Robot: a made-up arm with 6 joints.
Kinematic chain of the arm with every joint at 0, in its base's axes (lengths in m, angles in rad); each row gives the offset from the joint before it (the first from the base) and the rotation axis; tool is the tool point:
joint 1: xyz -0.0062 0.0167 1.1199 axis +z
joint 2: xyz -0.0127 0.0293 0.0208 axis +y
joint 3: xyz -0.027 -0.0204 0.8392 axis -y
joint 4: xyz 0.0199 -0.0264 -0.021 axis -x
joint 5: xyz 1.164 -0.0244 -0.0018 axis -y
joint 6: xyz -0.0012 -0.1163 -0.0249 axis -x
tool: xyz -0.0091 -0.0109 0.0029
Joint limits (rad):
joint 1: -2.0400..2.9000
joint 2: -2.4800..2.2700
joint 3: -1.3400..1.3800
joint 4: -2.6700..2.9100
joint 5: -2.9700..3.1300
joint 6: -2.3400..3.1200
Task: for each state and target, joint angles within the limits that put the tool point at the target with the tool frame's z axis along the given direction. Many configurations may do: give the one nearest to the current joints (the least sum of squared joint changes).
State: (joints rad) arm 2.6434 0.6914 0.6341 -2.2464 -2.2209 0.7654
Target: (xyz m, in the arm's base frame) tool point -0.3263 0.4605 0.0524 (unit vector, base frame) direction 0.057 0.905 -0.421
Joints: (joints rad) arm 2.0627 1.5265 -0.1726 -2.3537 -2.2130 1.1611
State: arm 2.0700 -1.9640 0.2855 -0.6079 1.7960 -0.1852
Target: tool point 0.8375 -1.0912 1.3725 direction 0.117 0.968 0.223
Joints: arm 2.1228 -2.4293 -0.0073 -0.6386 1.9629 -1.0909
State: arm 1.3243 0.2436 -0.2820 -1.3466 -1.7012 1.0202
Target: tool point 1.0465 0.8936 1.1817 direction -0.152 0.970 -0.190
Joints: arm 0.7956 0.5496 0.0170 -0.7159 -2.1752 0.7506
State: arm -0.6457 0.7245 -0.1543 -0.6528 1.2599 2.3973
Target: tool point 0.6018 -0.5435 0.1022 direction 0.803 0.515 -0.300
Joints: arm -0.5948 1.4111 -0.0669 -0.5400 1.1409 1.9466
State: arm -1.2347 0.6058 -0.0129 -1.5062 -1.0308 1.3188
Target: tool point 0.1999 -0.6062 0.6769 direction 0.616 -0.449 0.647
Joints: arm -1.1787 0.6299 -0.6459 -1.3448 -1.1241 2.0678
